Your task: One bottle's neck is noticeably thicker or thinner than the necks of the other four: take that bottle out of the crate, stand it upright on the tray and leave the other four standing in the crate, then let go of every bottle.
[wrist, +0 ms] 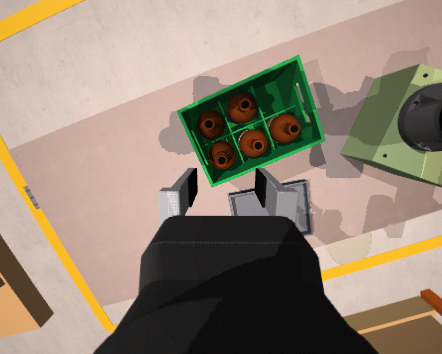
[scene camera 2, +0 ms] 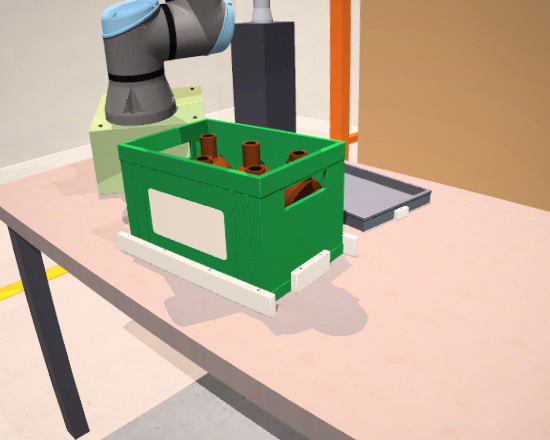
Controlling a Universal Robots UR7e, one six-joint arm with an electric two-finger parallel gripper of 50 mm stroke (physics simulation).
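Frame: origin at the arm's base, x ahead, y left, z up, level; metres.
Where they show: gripper, fingertip midpoint: point(wrist: 226, 180); arm's base at its link origin: point(wrist: 432, 118) point(scene camera 2: 141, 112).
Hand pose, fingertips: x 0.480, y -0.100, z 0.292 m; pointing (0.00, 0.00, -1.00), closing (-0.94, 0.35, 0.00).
Things, the pixels of their top centre, and the offset from my fingertips. "pt": a spot on its surface instead.
- green crate at its top centre: point(scene camera 2: 227, 142) point(wrist: 252, 125) dx -0.074, dy -0.027, dz -0.264 m
- grey tray at a spot on its surface: point(scene camera 2: 372, 200) pt dx -0.015, dy +0.274, dz -0.434 m
A green crate point(scene camera 2: 300, 240) point(wrist: 319, 122) stands on the table with five brown bottles upright in its compartments. In the wrist view, the row nearer the tray holds three bottles point(wrist: 221, 159) point(wrist: 257, 145) point(wrist: 294, 128); the other row holds two bottles point(wrist: 208, 123) point(wrist: 245, 104), and its compartment towards the robot base is empty. Bottle tops also show in the scene view; I cannot tell which neck differs. A grey tray point(scene camera 2: 372, 200) point(wrist: 244, 205) lies beside the crate and bears no bottle where visible; a finger partly covers it in the wrist view. My gripper point(wrist: 226, 180) is open and empty, high above the table.
White stop strips point(scene camera 2: 200, 270) point(scene camera 2: 310, 271) line the crate's base. The robot's arm stands on a pale green base point(scene camera 2: 112, 160) point(wrist: 370, 125) beyond the crate's end. A dark pillar point(scene camera 2: 264, 75) and an orange post point(scene camera 2: 340, 75) stand behind the table.
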